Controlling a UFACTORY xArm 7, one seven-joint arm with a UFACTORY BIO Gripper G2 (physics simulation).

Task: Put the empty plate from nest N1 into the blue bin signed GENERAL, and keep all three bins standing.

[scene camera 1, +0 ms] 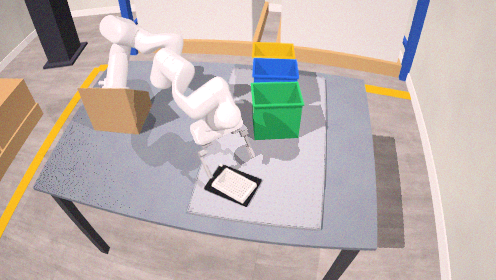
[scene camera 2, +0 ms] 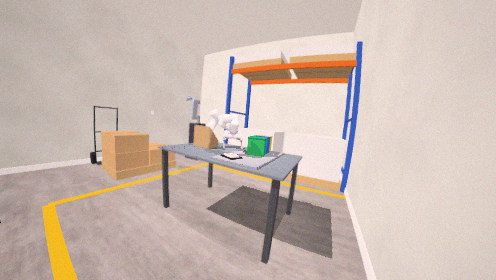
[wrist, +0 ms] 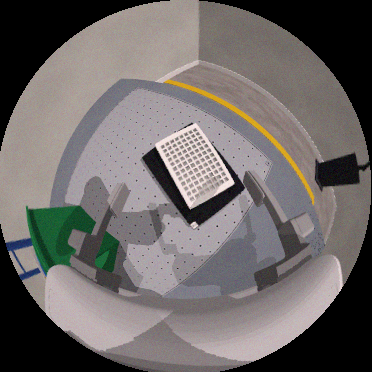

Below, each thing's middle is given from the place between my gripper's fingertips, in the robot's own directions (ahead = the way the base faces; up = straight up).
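Scene:
Black nest (wrist: 210, 206): 30 mm to the right of my hand and 60 mm below it. Green bin (scene camera 1: 276, 106): 250 mm to the left of my hand, 150 mm ahead of it, 20 mm above it. Blue bin (scene camera 1: 264, 69): 410 mm to the left of my hand, with the same 150 mm ahead and 20 mm above. Relative to the white gridded plate (scene camera 1: 234, 185), my hand is 50 mm above, 40 mm to the left and 10 mm short of it.

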